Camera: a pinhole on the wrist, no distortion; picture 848 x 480 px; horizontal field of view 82.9 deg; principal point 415.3 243.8 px. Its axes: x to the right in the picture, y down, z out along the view. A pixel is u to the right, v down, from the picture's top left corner.
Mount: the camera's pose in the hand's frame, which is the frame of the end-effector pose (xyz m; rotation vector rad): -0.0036 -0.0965 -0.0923 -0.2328 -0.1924 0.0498
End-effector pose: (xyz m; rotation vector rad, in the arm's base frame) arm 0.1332 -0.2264 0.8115 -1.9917 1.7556 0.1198
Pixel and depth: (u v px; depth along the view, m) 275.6 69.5 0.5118
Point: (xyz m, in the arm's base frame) 0.3562 0.1744 0.5892
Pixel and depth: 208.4 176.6 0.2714
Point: 0.2184 -0.0036 0.7624
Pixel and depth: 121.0 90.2 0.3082
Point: 0.2672 0.0839 0.7751
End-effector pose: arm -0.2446 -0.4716 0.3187 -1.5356 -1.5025 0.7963
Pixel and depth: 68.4 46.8 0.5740
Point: -0.7770 -0.9404 0.2637
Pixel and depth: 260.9 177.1 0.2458
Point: -0.4126 -0.5858 0.3134
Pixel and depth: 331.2 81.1 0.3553
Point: -0.5524 -0.5755 0.3056
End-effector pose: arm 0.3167 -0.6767 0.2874 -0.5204 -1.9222 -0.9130
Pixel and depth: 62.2 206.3 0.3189
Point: 0.3202 -0.5808 -0.0485
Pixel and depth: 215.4 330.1 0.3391
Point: 0.3325 -0.5088 0.0572
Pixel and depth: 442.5 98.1 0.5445
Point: 0.0018 -0.3964 0.0263
